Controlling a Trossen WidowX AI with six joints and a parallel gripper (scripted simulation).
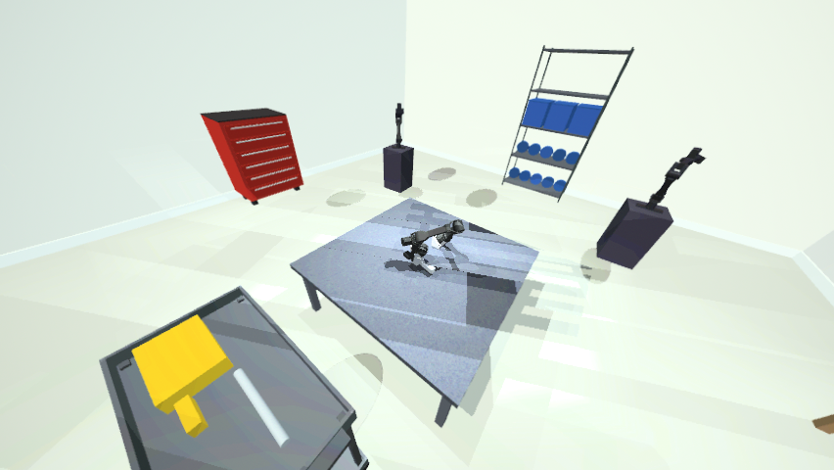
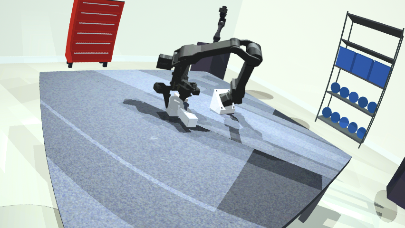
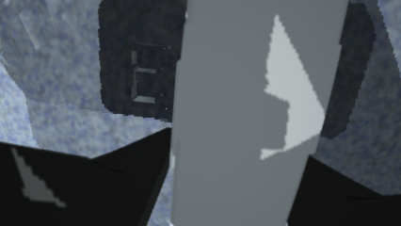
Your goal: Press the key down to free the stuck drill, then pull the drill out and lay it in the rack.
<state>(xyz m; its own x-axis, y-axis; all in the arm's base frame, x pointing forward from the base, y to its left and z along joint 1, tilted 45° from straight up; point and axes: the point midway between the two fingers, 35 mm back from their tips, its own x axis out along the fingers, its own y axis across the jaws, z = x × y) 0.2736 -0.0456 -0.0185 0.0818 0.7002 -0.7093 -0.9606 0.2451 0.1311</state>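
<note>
Right now the drill is 20 mm to the left of my gripper tip and 30 mm above it. The rest, counted from my gripper tip: white block 20 mm ahead, 70 mm to the left, 20 mm above; dark key 30 mm ahead, 100 mm to the left, 30 mm above.
</note>
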